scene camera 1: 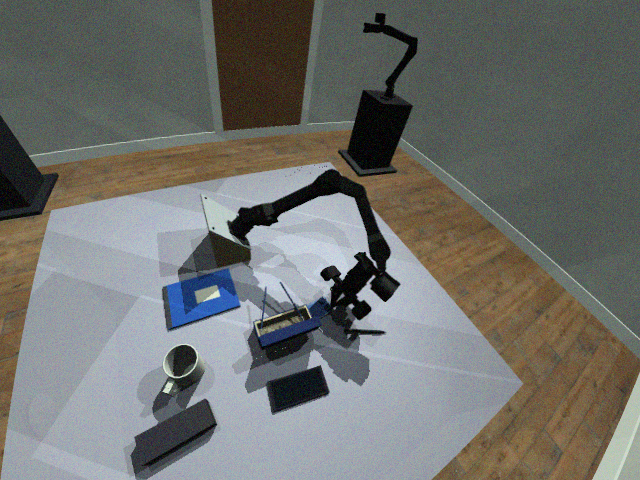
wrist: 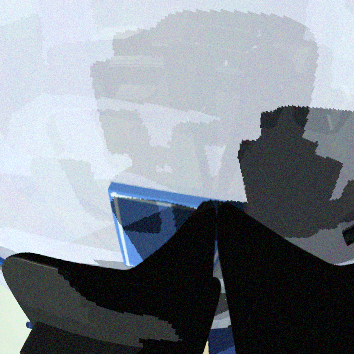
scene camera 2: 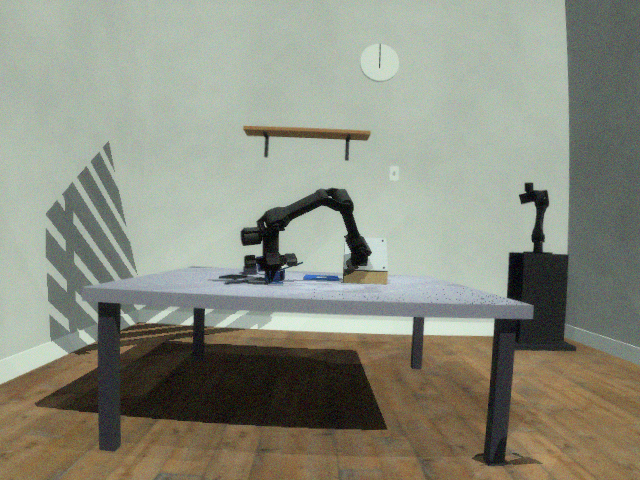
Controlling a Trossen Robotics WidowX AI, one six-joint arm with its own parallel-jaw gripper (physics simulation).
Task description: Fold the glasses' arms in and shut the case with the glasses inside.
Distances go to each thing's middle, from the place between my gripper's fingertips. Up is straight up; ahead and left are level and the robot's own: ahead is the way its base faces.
My gripper is now 40 mm to the left of the blue cloth with pale rim (wrist: 144, 218) and 10 mm past it. The rest, counted from my hand: blue book (scene camera 1: 194, 299): 380 mm to the right, 160 mm behind; dark tablet (scene camera 1: 286, 391): 180 mm to the right, 180 mm ahead; blue glasses case (scene camera 1: 289, 317): 170 mm to the right, 40 mm above, 30 mm ahead.
